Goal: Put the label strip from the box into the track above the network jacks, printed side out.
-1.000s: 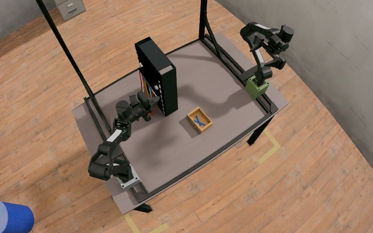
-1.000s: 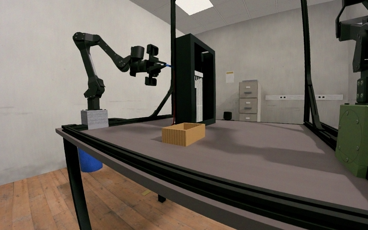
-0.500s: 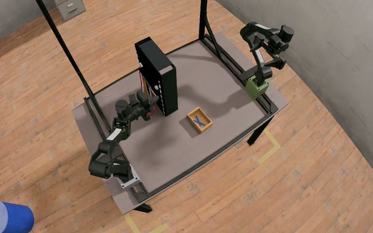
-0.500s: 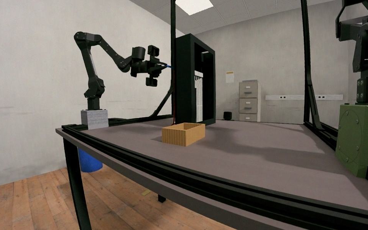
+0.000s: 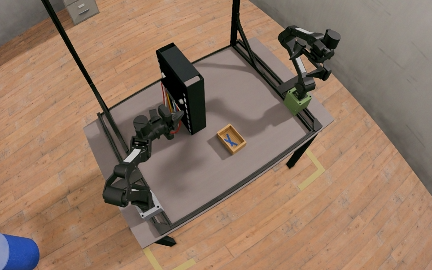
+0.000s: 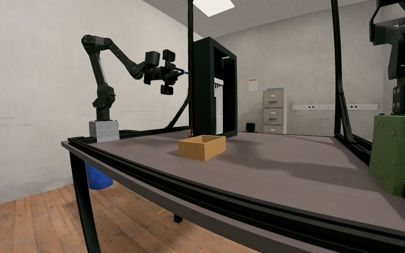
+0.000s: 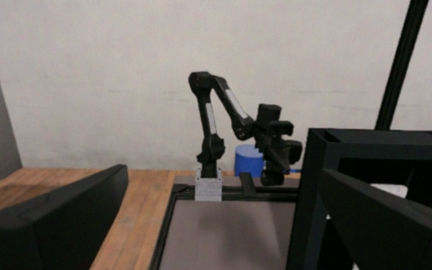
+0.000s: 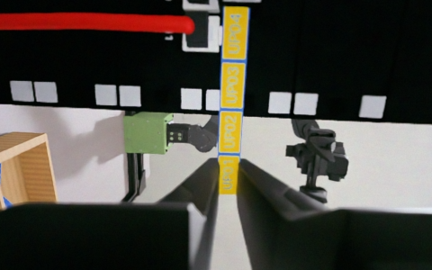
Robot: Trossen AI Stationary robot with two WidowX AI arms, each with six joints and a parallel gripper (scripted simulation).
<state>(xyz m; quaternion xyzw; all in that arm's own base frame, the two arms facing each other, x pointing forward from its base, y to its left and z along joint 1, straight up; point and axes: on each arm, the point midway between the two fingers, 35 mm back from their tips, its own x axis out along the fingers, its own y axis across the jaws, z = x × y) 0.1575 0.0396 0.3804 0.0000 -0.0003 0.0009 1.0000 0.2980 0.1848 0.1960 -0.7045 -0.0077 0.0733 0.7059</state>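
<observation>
The label strip is 30 mm to the left of my right hand and 30 mm behind it. From my right hand the other things lie so: wooden box (270 mm below, 200 mm to the left, 120 mm ahead); black patch panel (140 mm behind, 80 mm below, 70 mm to the left).
</observation>
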